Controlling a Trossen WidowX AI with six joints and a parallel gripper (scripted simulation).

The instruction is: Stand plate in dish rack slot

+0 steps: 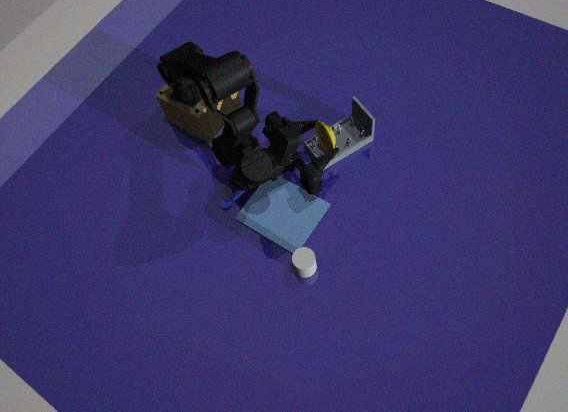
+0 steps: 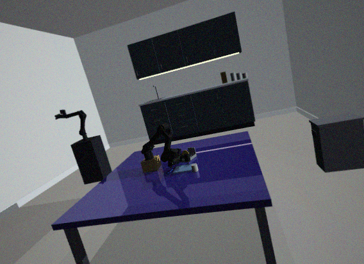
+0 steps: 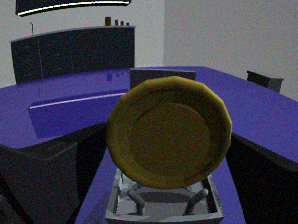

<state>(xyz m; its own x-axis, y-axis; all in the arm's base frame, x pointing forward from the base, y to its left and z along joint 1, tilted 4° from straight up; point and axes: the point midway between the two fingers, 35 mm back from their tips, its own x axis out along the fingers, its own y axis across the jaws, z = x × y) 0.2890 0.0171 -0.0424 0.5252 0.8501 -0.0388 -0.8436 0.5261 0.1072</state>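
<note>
Now: gripper tip 3 cm above the grey dish rack, 2 cm to the right of it and 1 cm short of it. From my gripper tip the other things lie so: white cup: 26 cm to the right, 7 cm ahead, 3 cm below; then blue utensil: 19 cm to the right, 13 cm behind, 5 cm below.
</note>
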